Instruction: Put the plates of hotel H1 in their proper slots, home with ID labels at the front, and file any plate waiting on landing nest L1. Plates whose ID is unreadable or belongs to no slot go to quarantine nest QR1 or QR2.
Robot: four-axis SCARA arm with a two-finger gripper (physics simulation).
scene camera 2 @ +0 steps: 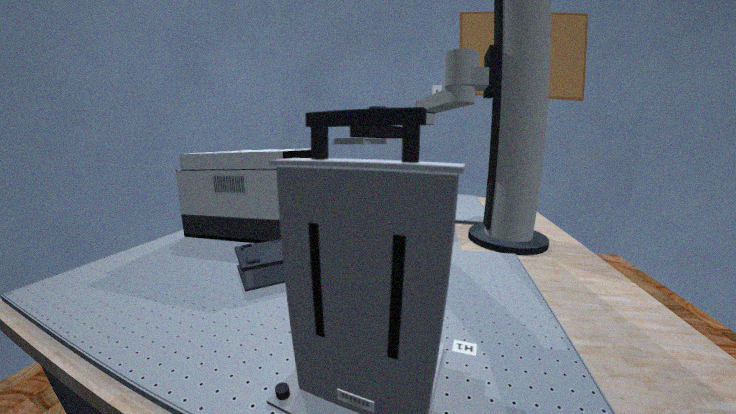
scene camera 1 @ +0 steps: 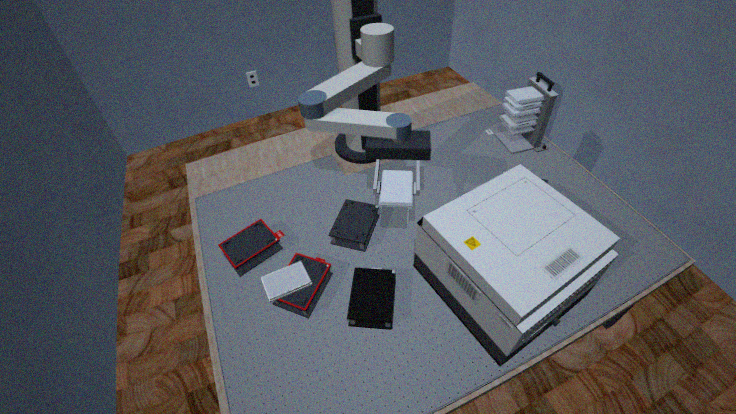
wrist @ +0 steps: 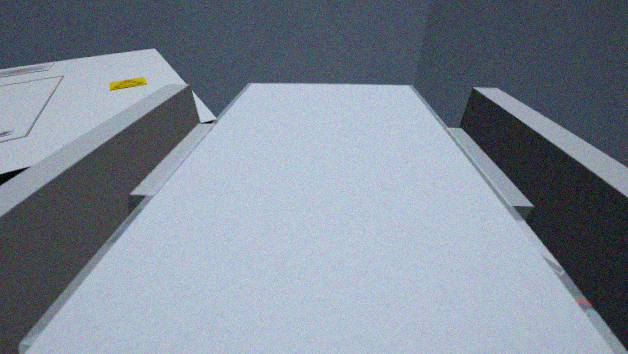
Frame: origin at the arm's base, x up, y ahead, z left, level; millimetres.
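Where they show: gripper, fingertip midpoint: (scene camera 2: pixel 346 141) (scene camera 1: pixel 396 192) (wrist: pixel 327 110); arm's base, link origin: (scene camera 2: pixel 507 239) (scene camera 1: pixel 364 145).
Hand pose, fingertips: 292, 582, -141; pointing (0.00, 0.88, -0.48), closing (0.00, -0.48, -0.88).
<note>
Things, the pixels of their top centre, and the offset from my fingertips, as dx, dy, dz.
- second red-rimmed nest, top centre: (scene camera 1: pixel 248 241) -224, -214, -418
- big white instrument, top centre: (scene camera 1: pixel 521 227) (scene camera 2: pixel 259 150) -27, +222, +238
- flat black nest, top centre: (scene camera 1: pixel 372 291) -220, +120, -132
My gripper (scene camera 1: pixel 396 188) (wrist: pixel 327 110) is shut on a white plate (scene camera 1: pixel 396 186) (wrist: pixel 325 225) and holds it level above the table, to the right of a dark grey nest. No ID label on it is readable. Hotel H1 (scene camera 1: pixel 546 110) (scene camera 2: pixel 365 267) stands at the far right in scene camera 1, with several white plates (scene camera 1: pixel 523 95) stacked in it; scene camera 2 shows its back. Another white plate (scene camera 1: pixel 286 280) lies askew across a red-rimmed nest (scene camera 1: pixel 314 288). A second red-rimmed nest (scene camera 1: pixel 249 243) bears no plate. I cannot read which nest is which.
A big white instrument (scene camera 1: pixel 519 226) (scene camera 2: pixel 229 198) (wrist: pixel 90 110) stands to the right of the held plate. The dark grey nest (scene camera 1: pixel 354 222) (scene camera 2: pixel 259 262) and a flat black nest (scene camera 1: pixel 372 297) lie on the table. The arm's column (scene camera 2: pixel 522 123) stands at the back.
</note>
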